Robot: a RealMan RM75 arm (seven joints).
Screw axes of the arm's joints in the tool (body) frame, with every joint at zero. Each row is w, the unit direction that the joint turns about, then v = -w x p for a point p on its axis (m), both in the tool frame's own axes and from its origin. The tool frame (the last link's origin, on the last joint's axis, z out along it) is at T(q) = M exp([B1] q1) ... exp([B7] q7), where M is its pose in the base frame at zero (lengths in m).
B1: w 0 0 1 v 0 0 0
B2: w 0 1 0 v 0.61 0 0
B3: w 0 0 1 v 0 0 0
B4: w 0 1 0 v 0.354 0 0
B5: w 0 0 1 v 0 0 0
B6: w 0 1 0 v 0.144 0 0
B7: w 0 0 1 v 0 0 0
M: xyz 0 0 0.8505 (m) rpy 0 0 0 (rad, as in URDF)
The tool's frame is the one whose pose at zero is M.
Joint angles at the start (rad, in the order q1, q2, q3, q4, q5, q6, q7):
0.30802 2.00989 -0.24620 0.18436 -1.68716 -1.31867 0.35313
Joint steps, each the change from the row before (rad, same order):
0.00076 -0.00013 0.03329 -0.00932 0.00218 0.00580 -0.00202
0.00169 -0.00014 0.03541 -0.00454 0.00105 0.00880 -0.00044
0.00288 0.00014 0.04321 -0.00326 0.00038 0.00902 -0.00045
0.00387 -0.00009 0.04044 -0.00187 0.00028 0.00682 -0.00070
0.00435 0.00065 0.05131 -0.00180 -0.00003 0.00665 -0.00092
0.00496 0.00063 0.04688 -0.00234 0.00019 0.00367 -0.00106
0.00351 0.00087 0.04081 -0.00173 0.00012 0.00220 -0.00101
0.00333 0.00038 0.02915 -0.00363 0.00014 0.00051 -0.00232
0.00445 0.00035 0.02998 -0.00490 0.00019 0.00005 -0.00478
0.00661 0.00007 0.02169 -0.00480 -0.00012 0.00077 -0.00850
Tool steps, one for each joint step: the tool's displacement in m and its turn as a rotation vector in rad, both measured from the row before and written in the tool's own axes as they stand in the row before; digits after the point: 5 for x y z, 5 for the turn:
-0.00284 -0.00690 0.00110 0.03392 -0.01201 -0.00327
-0.00240 -0.00602 0.00161 0.03381 -0.01025 0.00304
-0.00308 -0.00640 0.00233 0.03851 -0.01422 0.00620
-0.00330 -0.00560 0.00263 0.03425 -0.01537 0.00645
-0.00412 -0.00642 0.00318 0.04235 -0.02088 0.01000
-0.00431 -0.00574 0.00326 0.03750 -0.02183 0.00850
-0.00359 -0.00473 0.00255 0.03269 -0.01931 0.00837
-0.00304 -0.00388 0.00207 0.02325 -0.01517 0.00185
-0.00343 -0.00410 0.00247 0.02346 -0.01647 -0.00168
-0.00311 -0.00282 0.00307 0.01490 -0.01300 -0.00812

